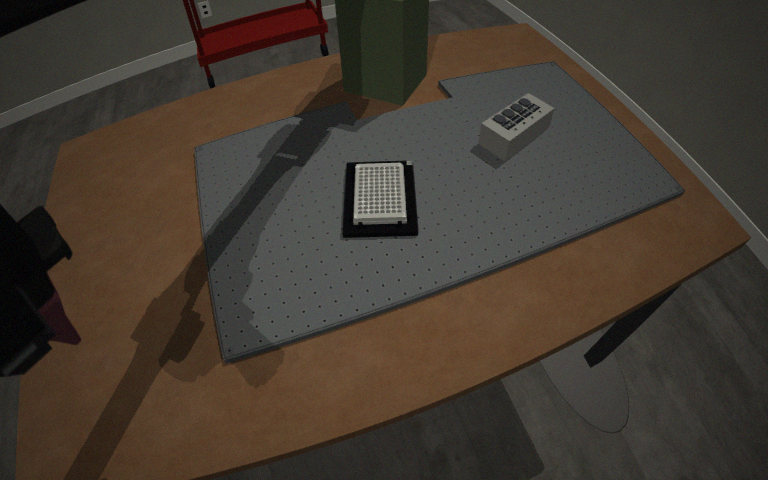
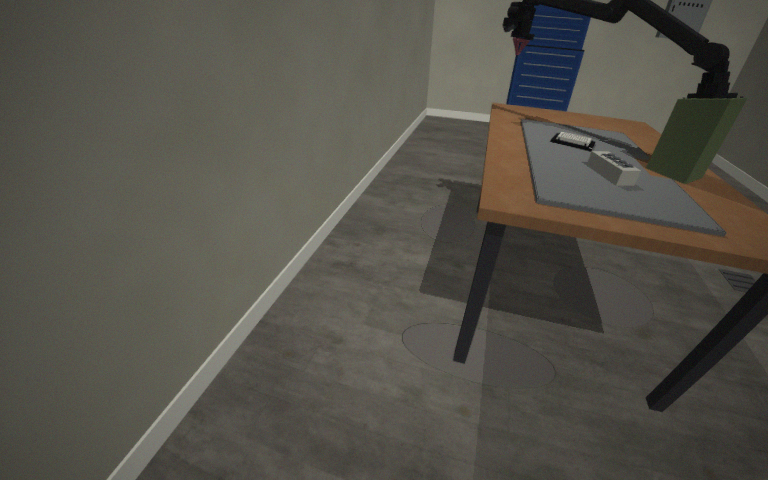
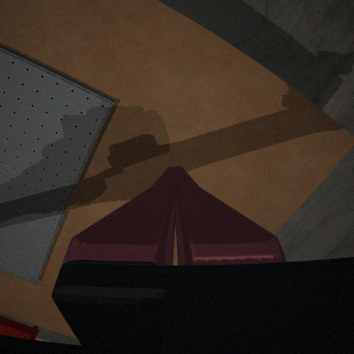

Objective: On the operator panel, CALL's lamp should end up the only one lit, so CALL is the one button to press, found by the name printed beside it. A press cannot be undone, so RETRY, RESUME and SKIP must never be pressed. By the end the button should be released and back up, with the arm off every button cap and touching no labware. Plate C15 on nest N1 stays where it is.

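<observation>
The operator panel is a pale box on the grey perforated board, with several dark round button caps in a row on top. The names beside them are too small to read, and I see no lamp clearly lit. The white plate C15 sits on the black nest N1 near the board's middle. My gripper is shut, its dark red fingers together with nothing between them. It hangs high above the table's far end, on the plate's side away from the panel, well apart from both.
A green pedestal carries the arm at the table's edge, beside a notch in the perforated board. A red cart and a blue drawer cabinet stand beyond the wooden table. The arm's shadow crosses the board.
</observation>
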